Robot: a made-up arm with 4 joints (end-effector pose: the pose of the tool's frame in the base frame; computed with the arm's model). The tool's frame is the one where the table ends. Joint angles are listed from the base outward.
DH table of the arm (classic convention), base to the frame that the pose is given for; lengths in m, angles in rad. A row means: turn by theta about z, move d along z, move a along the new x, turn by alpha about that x. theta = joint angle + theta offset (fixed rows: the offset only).
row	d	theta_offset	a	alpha
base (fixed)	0.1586	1.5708	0	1.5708
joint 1	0.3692	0	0.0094	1.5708
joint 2	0.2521	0	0.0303	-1.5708
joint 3	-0.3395	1.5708	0.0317	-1.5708
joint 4	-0.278	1.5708	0.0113	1.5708
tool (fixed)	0.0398	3.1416	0	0
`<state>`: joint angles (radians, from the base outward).
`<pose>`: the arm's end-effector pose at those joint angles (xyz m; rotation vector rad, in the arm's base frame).
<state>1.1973 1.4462 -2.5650 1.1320</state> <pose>0.1415 0.5387 0.3387 -0.6187 0.4674 0.9013</pose>
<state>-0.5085 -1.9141 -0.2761 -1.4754</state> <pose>0.1781 -0.4684 0.0958 -1.8545 1.1196 1.1842</pose>
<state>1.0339 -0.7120 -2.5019 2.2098</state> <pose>0.2194 0.1665 -0.3773 -1.0727 -2.4245 1.6582</pose>
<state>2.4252 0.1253 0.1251 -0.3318</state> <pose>0.0717 -0.1659 0.4953 2.5395 0.2803 0.3556</pose>
